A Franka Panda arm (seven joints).
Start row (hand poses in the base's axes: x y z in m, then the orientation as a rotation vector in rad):
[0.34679, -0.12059, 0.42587, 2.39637, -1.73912, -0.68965]
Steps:
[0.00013, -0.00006, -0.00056, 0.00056, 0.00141, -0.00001]
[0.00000, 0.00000, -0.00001, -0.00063, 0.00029, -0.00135]
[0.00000, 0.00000, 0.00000, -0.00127, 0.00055, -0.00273]
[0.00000, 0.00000, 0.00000, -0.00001, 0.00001, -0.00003]
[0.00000, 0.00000, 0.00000, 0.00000, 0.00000, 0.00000]
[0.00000, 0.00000, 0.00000, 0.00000, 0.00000, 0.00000]
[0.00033, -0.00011, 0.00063, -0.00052, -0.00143, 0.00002]
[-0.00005, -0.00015, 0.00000, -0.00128, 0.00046, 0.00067]
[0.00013, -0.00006, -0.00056, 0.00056, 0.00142, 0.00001]
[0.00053, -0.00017, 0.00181, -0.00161, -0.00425, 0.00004]
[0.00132, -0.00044, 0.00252, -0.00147, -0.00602, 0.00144]
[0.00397, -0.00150, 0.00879, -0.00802, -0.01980, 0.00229]
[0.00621, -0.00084, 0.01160, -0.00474, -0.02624, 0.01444]
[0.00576, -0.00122, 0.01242, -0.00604, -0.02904, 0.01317]
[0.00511, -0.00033, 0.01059, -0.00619, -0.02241, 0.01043]
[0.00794, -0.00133, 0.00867, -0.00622, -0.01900, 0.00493]
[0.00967, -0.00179, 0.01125, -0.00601, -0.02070, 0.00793]
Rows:
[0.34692, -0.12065, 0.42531, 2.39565, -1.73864, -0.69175]
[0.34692, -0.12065, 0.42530, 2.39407, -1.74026, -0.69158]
[0.34692, -0.12065, 0.42530, 2.39090, -1.74356, -0.69120]
[0.34692, -0.12065, 0.42530, 2.39086, -1.74359, -0.69120]
[0.34692, -0.12065, 0.42530, 2.39086, -1.74359, -0.69120]
[0.34692, -0.12065, 0.42530, 2.39086, -1.74359, -0.69120]
[0.34725, -0.12076, 0.42593, 2.39163, -1.74407, -0.68912]
[0.34720, -0.12091, 0.42593, 2.39092, -1.74292, -0.68820]
[0.34733, -0.12097, 0.42537, 2.39021, -1.74240, -0.69031]
[0.34786, -0.12114, 0.42718, 2.39242, -1.74385, -0.68406]
[0.34918, -0.12158, 0.42970, 2.39704, -1.74414, -0.67587]
[0.35315, -0.12308, 0.43849, 2.40829, -1.74793, -0.64582]
[0.35936, -0.12392, 0.45009, 2.43488, -1.73817, -0.61048]
[0.36512, -0.12514, 0.46251, 2.46130, -1.73052, -0.57049]
[0.37023, -0.12547, 0.47310, 2.48052, -1.72371, -0.53783]
[0.37817, -0.12680, 0.48177, 2.49307, -1.72278, -0.50935]
[0.38784, -0.12859, 0.49302, 2.50888, -1.71828, -0.47872]

